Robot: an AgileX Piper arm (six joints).
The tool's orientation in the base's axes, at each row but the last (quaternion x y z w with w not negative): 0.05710, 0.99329, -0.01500, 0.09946; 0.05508, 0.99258, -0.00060, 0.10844; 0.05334, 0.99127, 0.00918, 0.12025; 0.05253, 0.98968, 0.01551, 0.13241; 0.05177, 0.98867, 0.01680, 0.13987; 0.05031, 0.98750, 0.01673, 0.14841; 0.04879, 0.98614, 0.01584, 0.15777
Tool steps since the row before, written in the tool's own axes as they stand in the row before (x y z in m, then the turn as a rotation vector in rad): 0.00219, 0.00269, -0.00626, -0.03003, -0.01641, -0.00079; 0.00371, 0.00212, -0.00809, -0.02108, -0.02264, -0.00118; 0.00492, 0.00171, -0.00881, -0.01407, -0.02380, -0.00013; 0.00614, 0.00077, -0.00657, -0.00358, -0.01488, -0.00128; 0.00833, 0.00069, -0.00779, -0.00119, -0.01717, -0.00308; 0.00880, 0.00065, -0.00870, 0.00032, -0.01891, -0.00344; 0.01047, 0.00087, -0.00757, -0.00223, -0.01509, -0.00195
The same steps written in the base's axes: -0.00305, 0.00317, 0.00565, 0.02717, -0.01958, 0.00706; -0.00511, 0.00262, 0.00712, 0.01772, -0.02479, 0.00545; -0.00668, 0.00218, 0.00744, 0.01109, -0.02518, 0.00273; -0.00755, 0.00132, 0.00477, 0.00161, -0.01520, 0.00150; -0.01006, 0.00143, 0.00522, -0.00140, -0.01725, 0.00247; -0.01087, 0.00141, 0.00578, -0.00310, -0.01883, 0.00229; -0.01219, 0.00181, 0.00399, 0.00012, -0.01527, 0.00184
